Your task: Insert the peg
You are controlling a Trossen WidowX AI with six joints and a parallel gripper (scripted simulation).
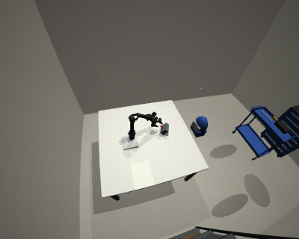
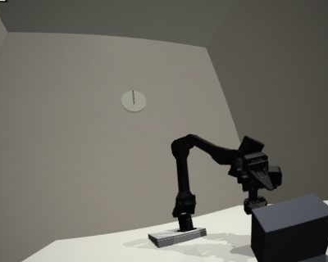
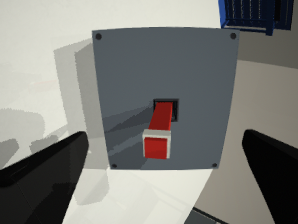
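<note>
Now: gripper tip 1 cm short of the red peg, 1 cm to the left of it and 1 cm above it. From my gripper tip the other things lie so: dark grey sloped panel (5 cm ahead, 4 cm to the right, 5 cm below).
</note>
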